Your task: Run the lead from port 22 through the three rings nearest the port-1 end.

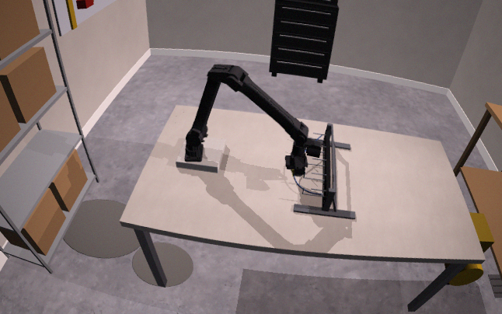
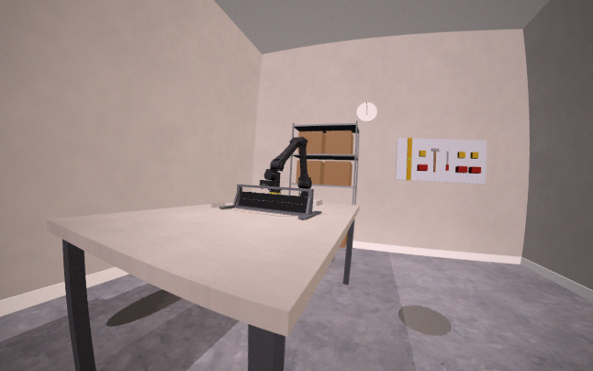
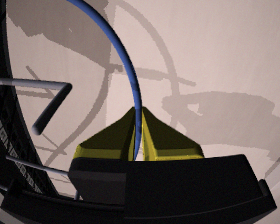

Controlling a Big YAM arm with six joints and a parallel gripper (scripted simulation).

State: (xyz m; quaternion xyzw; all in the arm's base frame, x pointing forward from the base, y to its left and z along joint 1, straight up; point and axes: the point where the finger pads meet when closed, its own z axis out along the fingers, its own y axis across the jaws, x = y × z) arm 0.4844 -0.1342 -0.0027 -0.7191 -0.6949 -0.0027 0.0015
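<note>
My gripper is now 17 cm short of the dark rack, 3 cm to the right of it and 3 cm below it.
</note>
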